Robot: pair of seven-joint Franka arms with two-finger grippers.
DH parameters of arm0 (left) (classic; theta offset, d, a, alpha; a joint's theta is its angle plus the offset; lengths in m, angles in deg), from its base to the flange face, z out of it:
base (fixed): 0 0 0 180
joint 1: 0 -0.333 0 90
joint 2: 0 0 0 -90
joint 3: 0 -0.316 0.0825 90
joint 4: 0 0 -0.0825 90
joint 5: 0 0.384 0 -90
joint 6: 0 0 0.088 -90
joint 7: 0 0.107 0 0
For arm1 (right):
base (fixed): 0 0 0 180
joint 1: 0 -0.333 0 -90
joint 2: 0 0 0 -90
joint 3: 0 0.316 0.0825 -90
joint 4: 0 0 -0.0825 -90
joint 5: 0 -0.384 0 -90
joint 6: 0 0 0.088 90
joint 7: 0 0.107 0 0
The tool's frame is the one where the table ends.
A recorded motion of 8 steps. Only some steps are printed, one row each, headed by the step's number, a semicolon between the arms.
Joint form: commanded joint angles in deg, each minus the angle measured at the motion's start. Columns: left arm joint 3, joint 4, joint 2, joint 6, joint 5, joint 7, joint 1; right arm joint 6, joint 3, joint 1, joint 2, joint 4, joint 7, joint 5.
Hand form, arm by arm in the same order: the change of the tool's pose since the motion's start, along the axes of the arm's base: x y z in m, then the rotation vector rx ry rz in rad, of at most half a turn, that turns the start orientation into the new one. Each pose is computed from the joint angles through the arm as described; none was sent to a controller.
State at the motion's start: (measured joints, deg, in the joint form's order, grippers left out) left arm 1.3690 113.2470 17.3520 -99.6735 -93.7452 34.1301 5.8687; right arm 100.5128 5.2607 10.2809 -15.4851 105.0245 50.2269 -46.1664
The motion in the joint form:
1: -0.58 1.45 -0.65 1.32 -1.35 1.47 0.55; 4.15 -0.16 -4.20 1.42 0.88 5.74 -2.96
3: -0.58 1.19 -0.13 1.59 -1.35 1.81 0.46; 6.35 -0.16 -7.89 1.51 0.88 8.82 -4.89
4: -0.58 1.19 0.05 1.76 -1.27 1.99 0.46; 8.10 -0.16 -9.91 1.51 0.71 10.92 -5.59
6: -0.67 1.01 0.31 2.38 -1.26 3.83 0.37; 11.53 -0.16 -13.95 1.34 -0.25 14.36 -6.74
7: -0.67 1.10 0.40 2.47 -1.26 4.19 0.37; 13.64 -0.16 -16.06 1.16 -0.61 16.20 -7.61
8: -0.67 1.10 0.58 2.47 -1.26 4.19 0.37; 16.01 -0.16 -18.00 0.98 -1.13 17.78 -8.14
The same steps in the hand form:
1: -0.0070 -0.0014 -0.0012 -0.0268 -0.0098 -0.0030; 0.0025 0.0395 0.0121 0.0016 0.0174 -0.0686
3: -0.0057 -0.0011 -0.0043 -0.0293 -0.0112 -0.0050; 0.0032 0.0767 0.0157 0.0115 0.0331 -0.0821
4: -0.0059 -0.0014 -0.0061 -0.0298 -0.0113 -0.0082; 0.0041 0.0960 0.0184 0.0088 0.0391 -0.0981
6: -0.0054 -0.0007 -0.0067 -0.0351 -0.0421 -0.0144; 0.0060 0.1348 0.0269 0.0058 0.0346 -0.1191
7: -0.0059 -0.0008 -0.0082 -0.0356 -0.0453 -0.0157; 0.0060 0.1549 0.0297 0.0080 0.0347 -0.1371
8: -0.0058 -0.0008 -0.0101 -0.0353 -0.0421 -0.0156; 0.0068 0.1727 0.0339 0.0067 0.0249 -0.1558

